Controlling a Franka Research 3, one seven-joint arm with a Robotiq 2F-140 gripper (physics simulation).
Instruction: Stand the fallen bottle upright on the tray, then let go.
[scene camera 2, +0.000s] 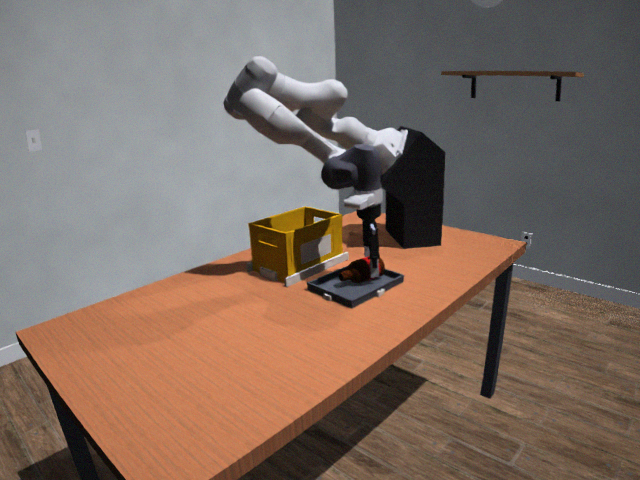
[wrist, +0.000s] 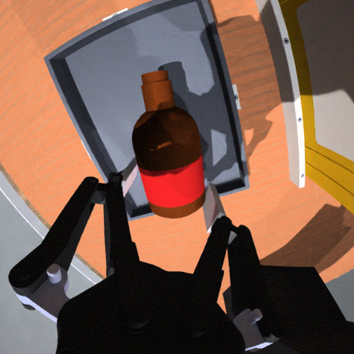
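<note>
A brown bottle with a red label (scene camera 2: 355, 271) (wrist: 170, 160) lies on its side in the grey tray (scene camera 2: 338, 299) (wrist: 80, 112). In the wrist view its neck points up the picture, over the tray floor, and its base is at the tray's near short wall. My gripper (scene camera 2: 374, 268) (wrist: 171, 179) points down and is shut on the bottle, with one fingertip pad on each side of the red label near the base. The lower part of the near finger hides part of the label in the scene view.
A yellow crate (scene camera 2: 271, 253) (wrist: 325, 167) stands beside the tray, with a pale strip (scene camera 2: 316, 269) (wrist: 295, 115) along its side facing the tray. The black robot base (scene camera 2: 421, 196) stands behind the tray on the wooden table (scene camera 2: 206, 361).
</note>
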